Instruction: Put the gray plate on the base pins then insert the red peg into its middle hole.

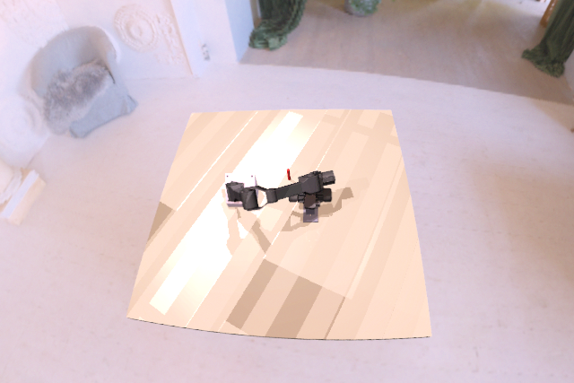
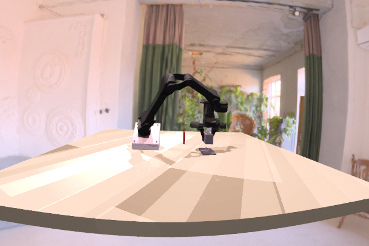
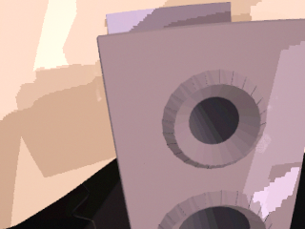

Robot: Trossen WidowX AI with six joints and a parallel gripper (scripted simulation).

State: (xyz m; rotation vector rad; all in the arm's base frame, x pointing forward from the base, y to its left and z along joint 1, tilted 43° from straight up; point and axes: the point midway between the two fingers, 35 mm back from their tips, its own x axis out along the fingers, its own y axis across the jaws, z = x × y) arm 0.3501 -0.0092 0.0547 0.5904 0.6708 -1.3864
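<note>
The base lies 50 mm below my gripper tip. Also, from my gripper tip: gray plate: 30 mm above; red peg: 120 mm behind, 180 mm to the left, 20 mm below.
</note>
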